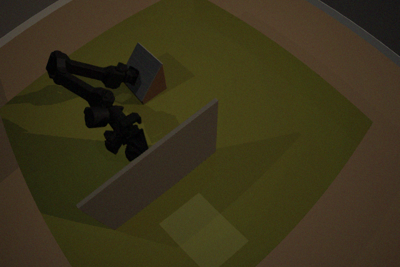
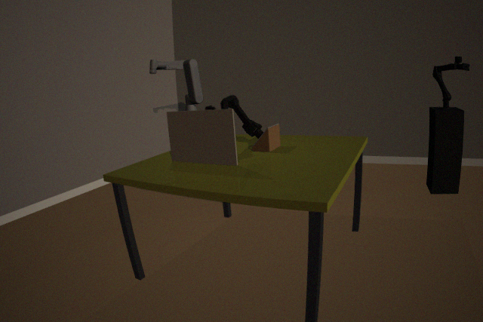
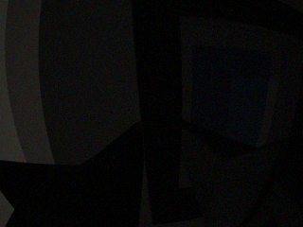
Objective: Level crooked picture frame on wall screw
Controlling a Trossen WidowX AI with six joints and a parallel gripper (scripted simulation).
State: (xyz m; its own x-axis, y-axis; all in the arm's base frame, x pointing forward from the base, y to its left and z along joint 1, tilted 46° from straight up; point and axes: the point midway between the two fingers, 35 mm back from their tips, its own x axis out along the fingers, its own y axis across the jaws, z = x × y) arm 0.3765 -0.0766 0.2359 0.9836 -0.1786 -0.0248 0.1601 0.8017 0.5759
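The dark picture frame is 50 mm below my gripper tip and 10 mm to the right of it. The rest, counted from my gripper tip: upright board: 70 mm below, 10 mm to the right, 10 mm ahead.
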